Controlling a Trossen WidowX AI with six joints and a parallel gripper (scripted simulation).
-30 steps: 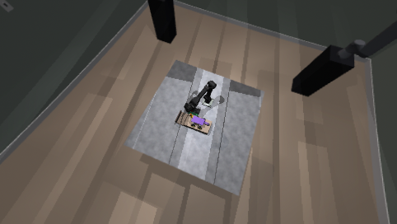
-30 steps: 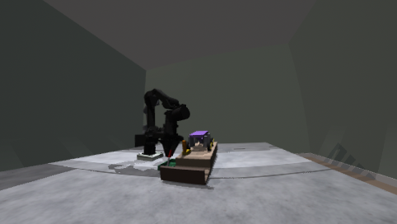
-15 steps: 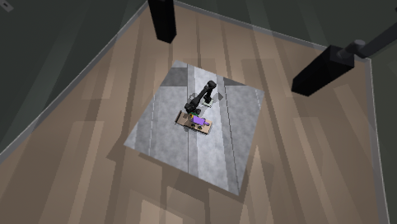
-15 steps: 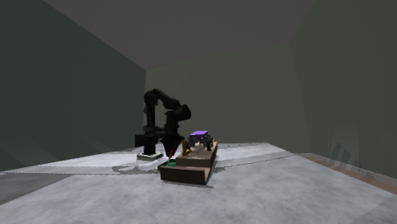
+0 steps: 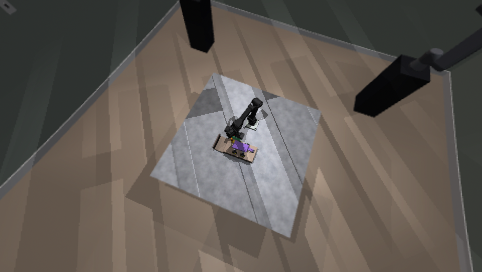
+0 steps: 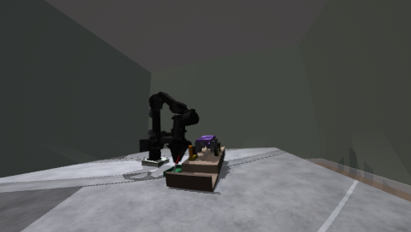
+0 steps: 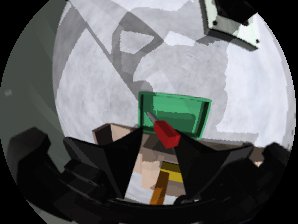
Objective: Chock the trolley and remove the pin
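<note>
The green tray is 1 cm behind my gripper tip, 2 cm to the left of it and 6 cm below it. The rest, counted from my gripper tip: wooden ramp (11 cm ahead, 12 cm to the left, 1 cm below); then red-headed stop pin (1 cm behind, 1 cm below); then yellow chock (6 cm ahead, 4 cm to the left, 3 cm above).
</note>
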